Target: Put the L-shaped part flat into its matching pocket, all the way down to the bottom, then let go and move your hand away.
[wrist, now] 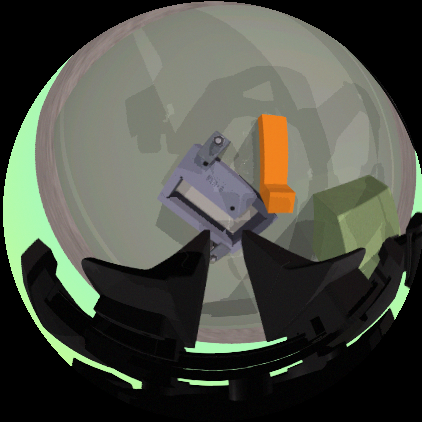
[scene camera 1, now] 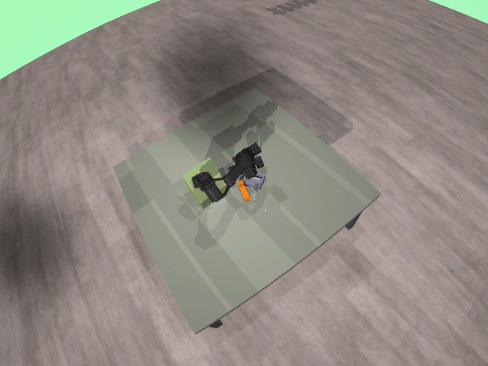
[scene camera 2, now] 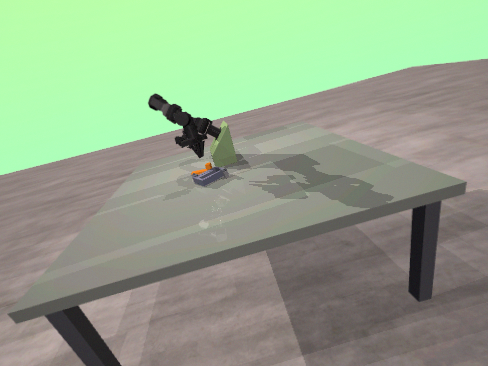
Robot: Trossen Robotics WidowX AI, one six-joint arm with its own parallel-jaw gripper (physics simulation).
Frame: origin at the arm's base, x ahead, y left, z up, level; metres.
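Seen in the pictures: gripper, fingertip midpoint: [wrist: 225,235] [scene camera 2: 201,157]; arm's base, link origin: [scene camera 1: 198,181] [scene camera 2: 218,133].
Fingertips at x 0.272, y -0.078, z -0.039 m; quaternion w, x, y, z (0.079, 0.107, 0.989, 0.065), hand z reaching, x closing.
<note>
Offsets run from my fingertips to a thing's top centre. "*": to the spot under its first point. Level surfaces: height alone.
The orange L-shaped part [scene camera 1: 244,191] [scene camera 2: 202,171] [wrist: 274,155] lies beside the blue-grey fixture block {dx +0.019, dy +0.016, dz -0.068 m} [scene camera 1: 256,181] [scene camera 2: 210,177] [wrist: 200,167], close against its edge and outside the pocket. In the wrist view its short leg is at the lower end. The L-shaped pocket {* dx +0.041, dy +0.023, dz -0.111 m} [wrist: 205,204] in the block is open, and its pale floor shows. My gripper [scene camera 2: 201,156] [wrist: 225,235] is partly open with nothing between its fingers. It hangs above the block; in the wrist view its fingertips overlap the block's lower edge. In scene camera 1 the arm hides the fingertips.
A green wedge-shaped block [scene camera 1: 210,162] [scene camera 2: 224,147] [wrist: 357,220] stands near the arm's base, to the right of the orange part in the wrist view. The fixture has raised lugs with bolts {* dx -0.001, dy -0.064, dz -0.068 m} [wrist: 218,140]. All stand on a grey-green table {dz -0.116 m} [scene camera 1: 270,250] [scene camera 2: 150,235] [wrist: 110,115].
</note>
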